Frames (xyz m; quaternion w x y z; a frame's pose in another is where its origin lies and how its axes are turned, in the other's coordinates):
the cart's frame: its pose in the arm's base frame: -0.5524 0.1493 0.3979 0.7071 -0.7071 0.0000 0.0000
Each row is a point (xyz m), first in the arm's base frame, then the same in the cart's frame.
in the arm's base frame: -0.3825 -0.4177 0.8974
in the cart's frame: 0.1699 -0.4995 -0.5670
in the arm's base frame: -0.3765 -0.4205 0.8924
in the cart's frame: 0.1759 -0.4945 -0.5698
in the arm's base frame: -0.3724 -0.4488 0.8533
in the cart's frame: 0.1800 -0.4554 -0.5981
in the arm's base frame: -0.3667 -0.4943 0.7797
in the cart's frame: 0.1857 -0.3818 -0.6436
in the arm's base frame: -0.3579 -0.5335 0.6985
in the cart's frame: 0.1945 -0.3006 -0.6828
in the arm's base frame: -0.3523 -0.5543 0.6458
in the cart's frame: 0.2001 -0.2479 -0.7036
